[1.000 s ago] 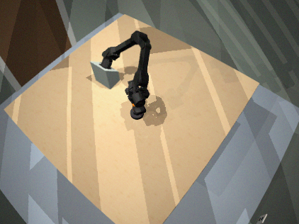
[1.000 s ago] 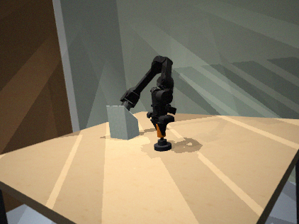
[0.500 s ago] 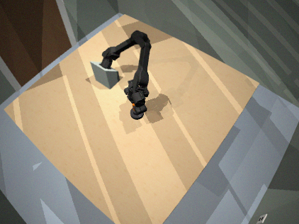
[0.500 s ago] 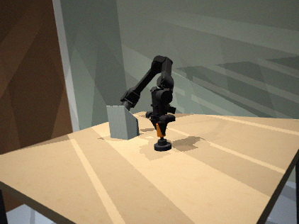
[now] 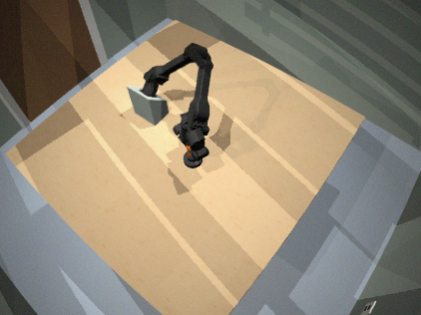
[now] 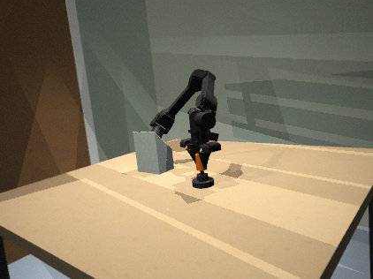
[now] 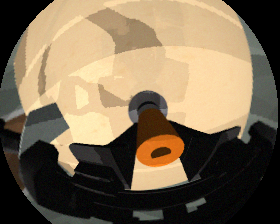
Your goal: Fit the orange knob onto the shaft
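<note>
Right now the orange knob is 20 mm above my gripper tip. The rest, counted from my gripper tip: dark round pedestal (40 mm below).
</note>
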